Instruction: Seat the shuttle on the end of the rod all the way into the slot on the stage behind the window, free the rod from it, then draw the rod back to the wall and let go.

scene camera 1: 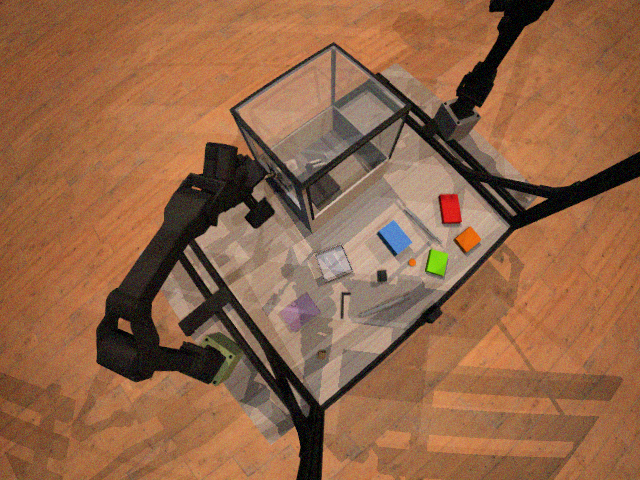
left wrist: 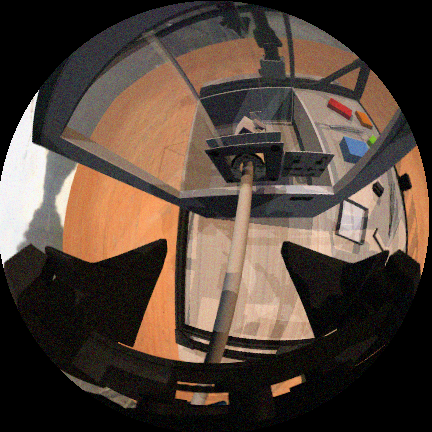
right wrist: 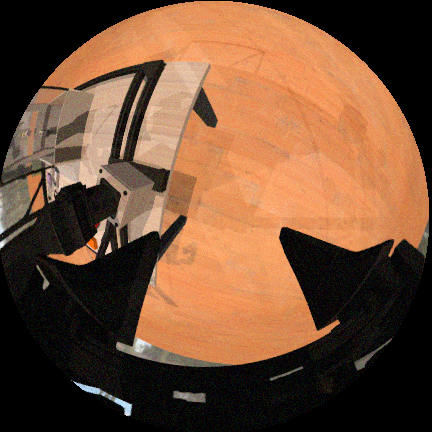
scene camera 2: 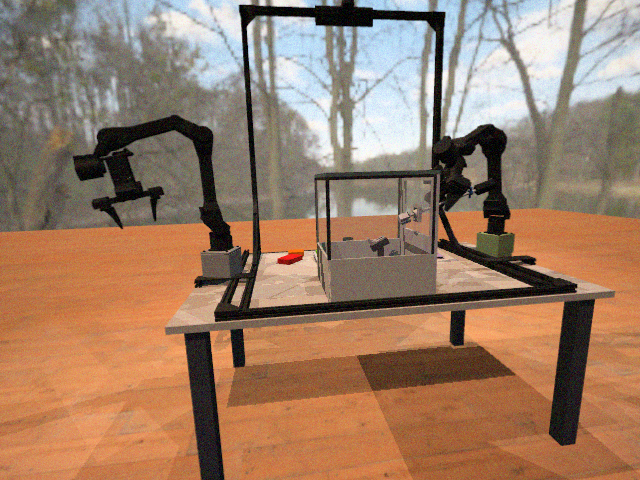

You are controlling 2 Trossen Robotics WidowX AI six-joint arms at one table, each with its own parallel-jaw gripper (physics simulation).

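Frame: origin at the left arm's base, x down, y ahead, z right, level; centimetres.
Seen in the pictures: left gripper, between the fingertips: (left wrist: 226,246); right gripper, between the fingertips: (left wrist: 242,34) (right wrist: 221,235) (scene camera 2: 139,225); left arm's base, origin of its link: (scene camera 1: 210,360) (scene camera 2: 495,233); right arm's base, origin of its link: (scene camera 1: 461,109) (right wrist: 107,198) (scene camera 2: 221,249).
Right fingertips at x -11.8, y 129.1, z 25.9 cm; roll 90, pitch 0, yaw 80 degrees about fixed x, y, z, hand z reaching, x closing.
Pixels of each thing's top centre, then the offset from my right fingertips to it. "spot": a spot on its surface instead.
- pale rod, a spot on its surface: (left wrist: 241,215) spot: dz -36.2, dx -2.8, dy -82.5 cm
- round port, a spot on its surface: (left wrist: 235,165) spot: dz -35.5, dx -1.5, dy -78.7 cm
- shuttle, centre of its top: (left wrist: 245,120) (scene camera 1: 288,162) (scene camera 2: 404,211) dz -33.0, dx -1.4, dy -74.5 cm
- framed pale square, a spot on its surface: (scene camera 1: 333,262) spot: dz -12.0, dx +21.3, dy -87.5 cm
- purple patch, a spot on its surface: (scene camera 1: 299,311) spot: dz -13.1, dx +20.5, dy -105.5 cm
- black cube, centre of its top: (scene camera 1: 382,275) (left wrist: 379,187) dz +2.8, dx +19.0, dy -83.7 cm
The pale rod (left wrist: 241,215) runs from between my left fingers to a round port (left wrist: 235,165) in a dark plate on the clear-walled box (scene camera 1: 283,76) (scene camera 2: 382,276). In scene camera 2, a light block that looks like the shuttle (scene camera 2: 406,217) is at the rod's inner end, above and apart from a dark angled piece, apparently the stage (scene camera 2: 379,243). The slot cannot be made out. My left gripper (left wrist: 226,246) is open, its fingers standing apart on either side of the rod. My right gripper (scene camera 2: 138,223) (right wrist: 221,235) is open and empty, away from the box.
Blocks in red (scene camera 1: 450,208), blue (scene camera 1: 394,237), orange (scene camera 1: 467,239) and green (scene camera 1: 437,261) lie on the table beside the box. A framed pale square (scene camera 1: 333,262), a purple patch (scene camera 1: 299,311) and a black cube (scene camera 1: 382,275) are nearby. Black rails (scene camera 2: 392,303) edge the table.
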